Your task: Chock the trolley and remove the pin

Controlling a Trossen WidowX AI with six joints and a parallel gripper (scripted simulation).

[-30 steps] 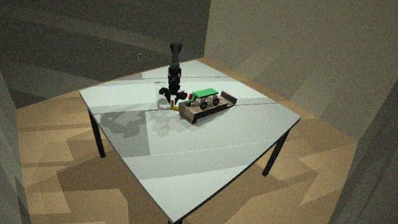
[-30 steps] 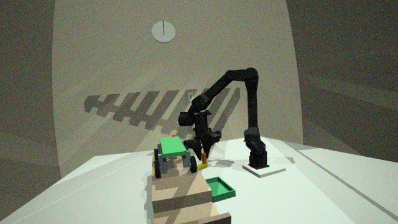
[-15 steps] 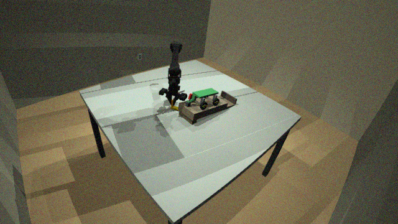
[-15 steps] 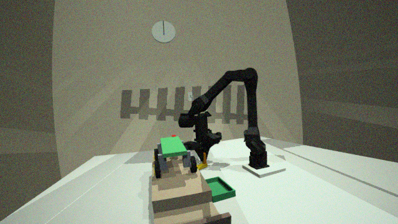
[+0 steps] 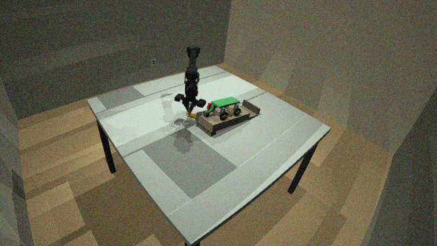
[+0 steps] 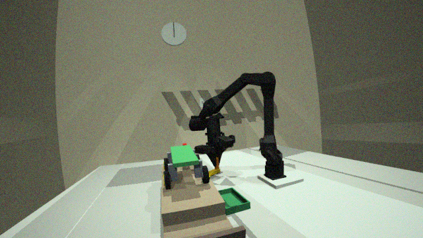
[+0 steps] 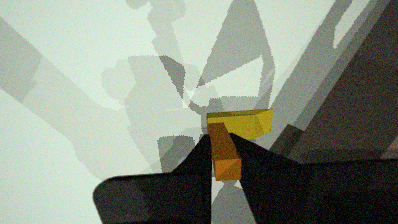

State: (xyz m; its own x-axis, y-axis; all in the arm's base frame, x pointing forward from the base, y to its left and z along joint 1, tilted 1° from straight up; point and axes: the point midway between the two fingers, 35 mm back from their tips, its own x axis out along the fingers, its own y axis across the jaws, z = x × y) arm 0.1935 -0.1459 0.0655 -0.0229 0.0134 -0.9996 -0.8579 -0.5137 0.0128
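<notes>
Right now the red-headed stop pin is 13 cm ahead of my gripper tip, 3 cm to the left of it and 8 cm above it. Round my gripper tip: yellow chock (2 cm ahead, 1 cm to the left, 1 cm below); then ramp (15 cm ahead, 16 cm to the left); then trolley (15 cm ahead, 15 cm to the left, 6 cm above).
</notes>
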